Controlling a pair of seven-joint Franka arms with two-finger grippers.
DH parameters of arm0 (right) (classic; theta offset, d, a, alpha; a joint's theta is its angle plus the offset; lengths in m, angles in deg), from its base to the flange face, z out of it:
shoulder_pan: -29.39 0.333 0 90
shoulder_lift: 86.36 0 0 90
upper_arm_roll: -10.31 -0.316 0.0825 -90
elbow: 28.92 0 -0.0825 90
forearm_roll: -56.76 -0.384 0 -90
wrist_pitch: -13.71 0 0.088 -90
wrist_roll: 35.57 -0.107 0 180
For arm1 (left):
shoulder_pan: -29.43 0.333 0 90
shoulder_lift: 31.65 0 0 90
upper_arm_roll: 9.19 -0.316 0.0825 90
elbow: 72.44 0 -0.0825 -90
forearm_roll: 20.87 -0.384 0 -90
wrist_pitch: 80.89 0 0.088 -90
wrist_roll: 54.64 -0.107 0 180
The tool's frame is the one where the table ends.
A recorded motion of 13 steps. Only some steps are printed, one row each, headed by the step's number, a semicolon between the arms.
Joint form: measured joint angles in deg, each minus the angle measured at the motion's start. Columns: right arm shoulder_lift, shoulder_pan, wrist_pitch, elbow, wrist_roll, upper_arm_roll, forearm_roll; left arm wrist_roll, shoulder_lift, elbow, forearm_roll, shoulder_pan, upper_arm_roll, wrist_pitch.
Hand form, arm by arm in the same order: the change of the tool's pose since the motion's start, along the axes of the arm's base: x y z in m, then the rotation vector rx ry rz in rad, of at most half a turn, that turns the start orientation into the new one. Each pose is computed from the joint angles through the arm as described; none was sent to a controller.
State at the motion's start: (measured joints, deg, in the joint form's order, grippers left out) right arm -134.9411 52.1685 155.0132 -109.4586 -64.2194 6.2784 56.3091; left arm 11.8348 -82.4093 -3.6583 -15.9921 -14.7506 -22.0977 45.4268
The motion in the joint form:
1: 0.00 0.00 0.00 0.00 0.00 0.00 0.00; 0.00 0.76 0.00 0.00 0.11 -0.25 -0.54
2: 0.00 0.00 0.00 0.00 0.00 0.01 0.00; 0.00 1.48 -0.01 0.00 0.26 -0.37 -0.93
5: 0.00 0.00 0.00 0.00 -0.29 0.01 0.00; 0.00 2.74 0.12 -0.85 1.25 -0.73 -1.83
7: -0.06 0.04 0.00 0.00 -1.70 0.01 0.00; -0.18 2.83 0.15 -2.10 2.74 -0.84 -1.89
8: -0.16 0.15 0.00 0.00 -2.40 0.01 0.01; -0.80 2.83 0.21 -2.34 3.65 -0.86 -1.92
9: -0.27 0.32 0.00 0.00 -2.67 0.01 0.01; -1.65 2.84 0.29 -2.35 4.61 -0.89 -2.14
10: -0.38 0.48 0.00 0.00 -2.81 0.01 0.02; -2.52 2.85 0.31 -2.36 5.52 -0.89 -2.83
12: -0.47 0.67 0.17 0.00 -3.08 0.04 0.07; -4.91 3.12 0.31 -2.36 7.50 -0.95 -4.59
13: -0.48 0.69 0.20 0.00 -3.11 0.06 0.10; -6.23 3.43 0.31 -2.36 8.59 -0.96 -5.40
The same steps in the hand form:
1: 0.0000 0.0000 0.0000 0.0000 0.0000 0.0000; 0.0021 0.0031 0.0096 -0.0017 -0.0040 0.0056
2: 0.0000 -0.0001 0.0000 -0.0001 -0.0001 -0.0001; 0.0040 0.0056 0.0187 -0.0056 -0.0086 0.0103
5: 0.0000 -0.0001 0.0000 0.0007 0.0007 -0.0051; 0.0129 0.0206 0.0335 0.0039 -0.0195 0.0271
7: -0.0003 0.0003 -0.0008 0.0044 0.0051 -0.0284; 0.0247 0.0392 0.0346 0.0227 -0.0296 0.0419
8: -0.0011 0.0015 -0.0021 0.0056 0.0084 -0.0383; 0.0311 0.0502 0.0341 0.0293 -0.0298 0.0458
9: -0.0023 0.0035 -0.0035 0.0056 0.0108 -0.0399; 0.0373 0.0620 0.0332 0.0352 -0.0252 0.0489
10: -0.0034 0.0052 -0.0050 0.0051 0.0129 -0.0394; 0.0424 0.0734 0.0320 0.0442 -0.0140 0.0512
12: -0.0044 0.0072 -0.0058 0.0056 0.0118 -0.0406; 0.0528 0.0990 0.0326 0.0635 0.0112 0.0490
13: -0.0044 0.0073 -0.0059 0.0052 0.0113 -0.0407; 0.0583 0.1128 0.0353 0.0701 0.0210 0.0471

